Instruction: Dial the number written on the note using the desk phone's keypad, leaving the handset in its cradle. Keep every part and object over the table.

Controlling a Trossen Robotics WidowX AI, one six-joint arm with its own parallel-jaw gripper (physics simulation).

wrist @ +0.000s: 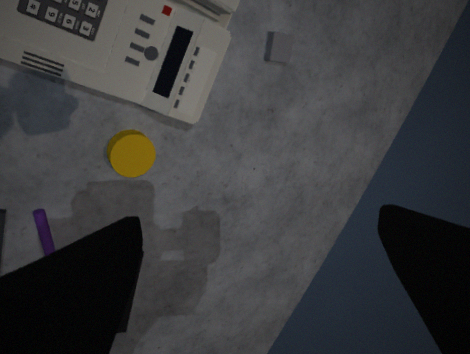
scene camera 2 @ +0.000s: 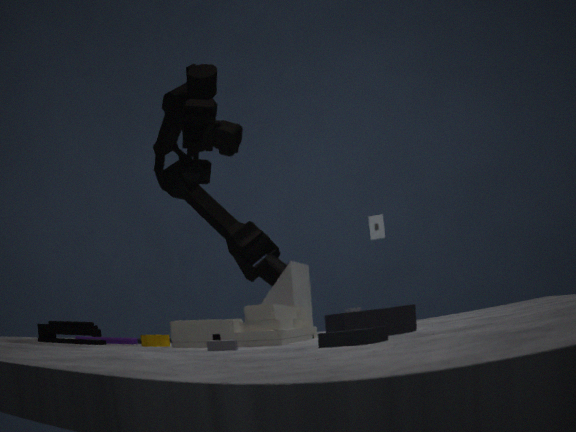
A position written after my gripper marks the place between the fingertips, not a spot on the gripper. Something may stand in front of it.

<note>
In view: my gripper (scene camera 2: 191,174), a black object (scene camera 2: 47,332) and a yellow block (wrist: 131,154).
My gripper also shows in the wrist view (wrist: 260,224).
</note>
